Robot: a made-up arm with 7 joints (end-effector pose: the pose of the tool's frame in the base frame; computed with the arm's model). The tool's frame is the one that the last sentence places.
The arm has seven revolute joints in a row. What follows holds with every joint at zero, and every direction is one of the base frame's. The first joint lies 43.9 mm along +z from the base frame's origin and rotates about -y. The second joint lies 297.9 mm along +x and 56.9 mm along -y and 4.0 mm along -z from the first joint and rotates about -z. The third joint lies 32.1 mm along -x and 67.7 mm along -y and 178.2 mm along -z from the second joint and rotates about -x. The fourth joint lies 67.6 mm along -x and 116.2 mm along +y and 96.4 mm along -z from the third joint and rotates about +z. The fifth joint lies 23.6 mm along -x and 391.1 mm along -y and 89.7 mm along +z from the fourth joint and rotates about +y. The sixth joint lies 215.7 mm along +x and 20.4 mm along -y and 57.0 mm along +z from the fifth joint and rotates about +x. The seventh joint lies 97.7 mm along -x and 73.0 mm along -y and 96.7 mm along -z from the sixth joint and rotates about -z. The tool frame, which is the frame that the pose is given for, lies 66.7 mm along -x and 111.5 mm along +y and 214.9 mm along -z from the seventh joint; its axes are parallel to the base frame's.
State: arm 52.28 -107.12 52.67 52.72 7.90 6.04 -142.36
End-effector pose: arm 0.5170 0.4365 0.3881 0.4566 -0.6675 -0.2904 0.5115
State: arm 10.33 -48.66 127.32 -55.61 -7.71 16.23 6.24
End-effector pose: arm 0.2346 -0.3990 0.1219 -0.4553 -0.7920 0.0475 0.4039
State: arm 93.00 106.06 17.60 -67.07 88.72 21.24 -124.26
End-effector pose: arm 0.2928 0.5469 0.6649 0.4808 -0.8576 -0.1716 0.0633
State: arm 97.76 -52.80 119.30 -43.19 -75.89 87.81 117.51
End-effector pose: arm 0.2781 -0.0807 0.1991 -0.0633 -0.9429 0.2045 0.2552
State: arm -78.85 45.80 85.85 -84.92 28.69 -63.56 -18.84
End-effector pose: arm -0.3597 0.3988 0.3426 0.8693 -0.4169 0.2432 0.1066
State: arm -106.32 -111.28 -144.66 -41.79 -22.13 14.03 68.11
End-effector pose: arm -0.2402 -0.2574 -0.0010 0.3033 -0.8007 -0.0707 0.5118
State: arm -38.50 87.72 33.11 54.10 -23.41 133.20 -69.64
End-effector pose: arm 0.2147 0.0123 -0.1443 0.5746 -0.4244 -0.0389 0.6988
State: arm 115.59 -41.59 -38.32 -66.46 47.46 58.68 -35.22
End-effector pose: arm 0.1350 -0.1645 0.1174 0.5627 -0.3673 0.4788 0.5649
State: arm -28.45 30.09 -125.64 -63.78 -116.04 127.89 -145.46
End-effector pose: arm -0.0127 -0.1686 0.0244 -0.6954 -0.5691 0.1081 0.4254
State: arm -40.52 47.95 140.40 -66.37 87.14 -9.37 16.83
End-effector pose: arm -0.3894 0.1815 0.0711 -0.7692 0.0373 -0.6348 0.0628
